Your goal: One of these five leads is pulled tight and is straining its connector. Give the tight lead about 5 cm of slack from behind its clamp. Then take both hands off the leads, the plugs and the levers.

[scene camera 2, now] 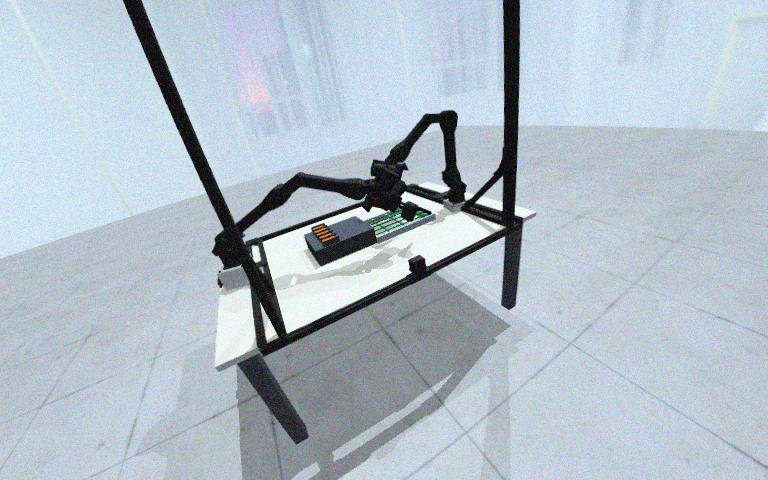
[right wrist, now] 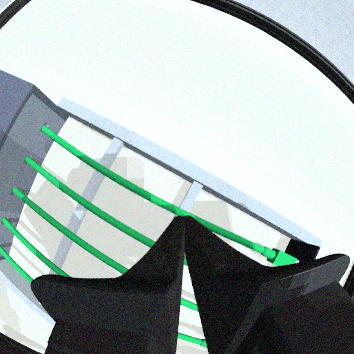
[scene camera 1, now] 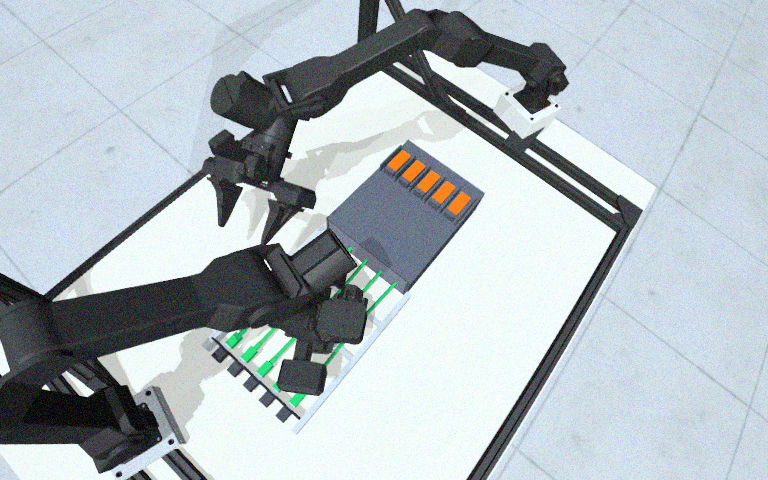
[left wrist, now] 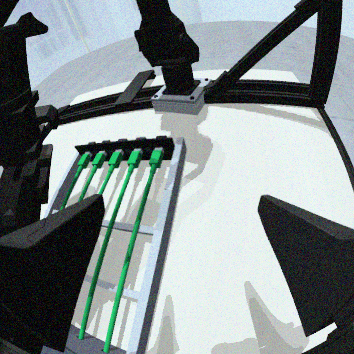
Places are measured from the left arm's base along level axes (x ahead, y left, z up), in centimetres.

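Pixels of known places: left gripper, between the fingertips: (scene camera 1: 241, 235) (left wrist: 183, 203); right gripper, between the fingertips: (right wrist: 182, 222) (scene camera 1: 337, 340) (left wrist: 44, 201); left arm's base, origin of its link: (scene camera 2: 234, 263) (scene camera 1: 531, 100); right arm's base, origin of its link: (scene camera 2: 457, 200) (scene camera 1: 134, 432) (left wrist: 181, 87).
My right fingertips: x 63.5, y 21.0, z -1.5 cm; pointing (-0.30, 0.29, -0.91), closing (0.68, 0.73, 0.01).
For each thing: its top centre in the pictures, then the offset to it from my right fingertips. "pt": a spot on its surface instead.
- dark clamp block, centre of its top: (scene camera 1: 411, 198) (scene camera 2: 336, 226) dx -24.0, dy -13.8, dz +2.6 cm
- outermost lead, a spot on its surface: (right wrist: 115, 181) pt dx -5.2, dy -1.6, dz -3.6 cm
- middle lever, a spot on its surface: (scene camera 1: 428, 181) pt dx -29.3, dy -15.4, dz +2.0 cm
- black strip, a spot on its surface: (left wrist: 170, 150) pt dx +16.0, dy -10.9, dz -4.1 cm
Five green leads run side by side from the dark clamp block (scene camera 1: 390, 226) to green plugs in a black strip. The outermost lead (scene camera 1: 382, 297) (right wrist: 115, 181) lies nearest the right-hand rail in scene camera 1. Which lead is tight I cannot tell. Five orange levers sit on the block, the middle lever (scene camera 1: 428, 181) among them. My right gripper (right wrist: 182, 222) is shut and empty, over the leads; its fingertips overlap the outermost lead in its wrist view, contact unclear. Its fingers are hidden in scene camera 1. My left gripper (scene camera 1: 243, 233) (left wrist: 183, 203) is open and empty, left of the leads.
A pale rail (right wrist: 150, 153) (left wrist: 167, 215) edges the lead tray, with crossbars under the leads. The black strip (left wrist: 170, 150) closes its far end. The right arm's wrist reaches across the leads beside the block, close to the left gripper. A black frame surrounds the white table.
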